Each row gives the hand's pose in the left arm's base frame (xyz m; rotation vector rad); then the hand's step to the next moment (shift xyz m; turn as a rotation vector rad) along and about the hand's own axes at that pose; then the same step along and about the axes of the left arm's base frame.
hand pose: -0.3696 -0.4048 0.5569 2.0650 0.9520 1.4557
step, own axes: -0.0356 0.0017 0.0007 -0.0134 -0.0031 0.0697
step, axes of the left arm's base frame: -0.0063 -0.0276 -0.0217 0.0615 -0.0055 -0.0351
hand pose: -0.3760 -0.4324 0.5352 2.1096 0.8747 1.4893
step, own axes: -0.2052 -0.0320 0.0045 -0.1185 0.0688 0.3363
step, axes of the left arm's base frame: -0.0514 -0.1197 -0.1618 0.3058 -0.1239 -0.1516
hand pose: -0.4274 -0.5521 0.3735 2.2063 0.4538 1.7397
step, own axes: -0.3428 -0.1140 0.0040 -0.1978 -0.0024 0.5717
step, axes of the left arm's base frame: -0.0785 -0.0407 -0.3503 0.5131 -0.1009 -0.3042
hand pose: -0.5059 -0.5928 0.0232 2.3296 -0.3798 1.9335
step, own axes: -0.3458 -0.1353 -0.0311 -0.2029 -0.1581 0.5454
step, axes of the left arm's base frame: -0.0542 0.1834 -0.3198 0.5256 0.0560 -0.2903
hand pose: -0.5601 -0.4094 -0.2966 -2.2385 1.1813 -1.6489
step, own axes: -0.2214 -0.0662 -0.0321 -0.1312 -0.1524 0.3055
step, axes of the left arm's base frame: -0.0160 0.1987 -0.1211 0.3253 0.0866 -0.1430
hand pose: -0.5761 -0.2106 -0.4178 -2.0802 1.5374 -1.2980
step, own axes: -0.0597 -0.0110 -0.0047 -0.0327 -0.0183 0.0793
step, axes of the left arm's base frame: 0.0006 0.0574 -0.0203 0.0709 0.0125 -0.0502
